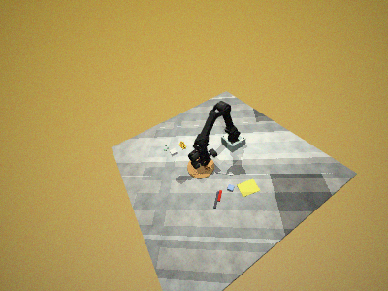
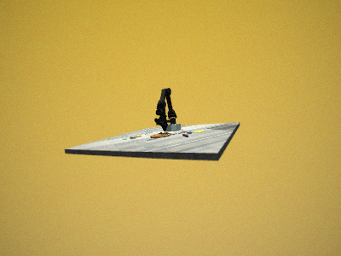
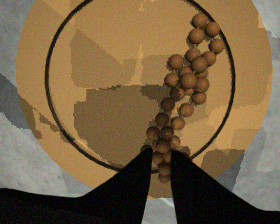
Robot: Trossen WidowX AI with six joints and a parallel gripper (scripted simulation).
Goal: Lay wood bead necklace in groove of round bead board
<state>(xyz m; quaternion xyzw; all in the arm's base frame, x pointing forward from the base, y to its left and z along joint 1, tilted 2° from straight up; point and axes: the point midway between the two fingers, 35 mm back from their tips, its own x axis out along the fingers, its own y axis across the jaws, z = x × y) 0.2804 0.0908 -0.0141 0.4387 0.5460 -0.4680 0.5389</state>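
Right now my gripper tip is 30 mm to the left of the round bead board, 30 mm short of it and 30 mm above it. Also, from my gripper tip: thin grey stick 100 mm to the left, 100 mm behind, 40 mm below; then red-handled tool 240 mm to the left, 30 mm below, 30 mm ahead; then small blue block 220 mm to the left, 80 mm behind, 30 mm below.
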